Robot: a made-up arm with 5 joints. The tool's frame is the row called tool.
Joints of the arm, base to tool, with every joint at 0 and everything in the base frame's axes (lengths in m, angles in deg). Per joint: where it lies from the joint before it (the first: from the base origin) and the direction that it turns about. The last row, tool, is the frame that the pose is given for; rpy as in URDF.
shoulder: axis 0 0 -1 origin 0.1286 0.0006 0.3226
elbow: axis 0 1 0 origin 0.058 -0.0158 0.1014
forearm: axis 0 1 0 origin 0.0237 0.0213 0.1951
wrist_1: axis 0 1 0 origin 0.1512 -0.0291 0.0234
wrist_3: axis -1 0 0 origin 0.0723 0.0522 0.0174
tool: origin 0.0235 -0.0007 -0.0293 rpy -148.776 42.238 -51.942
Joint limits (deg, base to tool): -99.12..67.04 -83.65..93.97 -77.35..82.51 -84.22..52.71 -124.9..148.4
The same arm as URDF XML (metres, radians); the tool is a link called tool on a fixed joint. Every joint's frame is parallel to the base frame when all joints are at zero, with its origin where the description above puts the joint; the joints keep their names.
<robot name="arm">
<joint name="shoulder" type="revolute"><parent link="base"/><child link="link1"/><origin xyz="0.1286 0.0006 0.3226" rpy="0 0 0"/><axis xyz="0 0 -1"/><limit lower="-1.73" upper="1.1701"/></joint>
<joint name="elbow" type="revolute"><parent link="link1"/><child link="link2"/><origin xyz="0.058 -0.0158 0.1014" rpy="0 0 0"/><axis xyz="0 1 0"/><limit lower="-1.46" upper="1.6401"/></joint>
<joint name="forearm" type="revolute"><parent link="link2"/><child link="link3"/><origin xyz="0.0237 0.0213 0.1951" rpy="0 0 0"/><axis xyz="0 1 0"/><limit lower="-1.35" upper="1.4401"/></joint>
<joint name="wrist_1" type="revolute"><parent link="link3"/><child link="link4"/><origin xyz="0.1512 -0.0291 0.0234" rpy="0 0 0"/><axis xyz="0 1 0"/><limit lower="-1.4699" upper="0.92"/></joint>
<joint name="wrist_3" type="revolute"><parent link="link4"/><child link="link5"/><origin xyz="0.0723 0.0522 0.0174" rpy="0 0 0"/><axis xyz="-1 0 0"/><limit lower="-2.1799" upper="2.5901"/></joint>
<joint name="tool_fixed" type="fixed"><parent link="link5"/><child link="tool"/><origin xyz="0.0235 -0.0007 -0.0293" rpy="-2.5966 0.7372 -0.9066"/></joint>
<link name="base"/>
<link name="link1"/>
<link name="link2"/>
<link name="link3"/>
<link name="link4"/>
<link name="link5"/>
<link name="tool"/>
</robot>

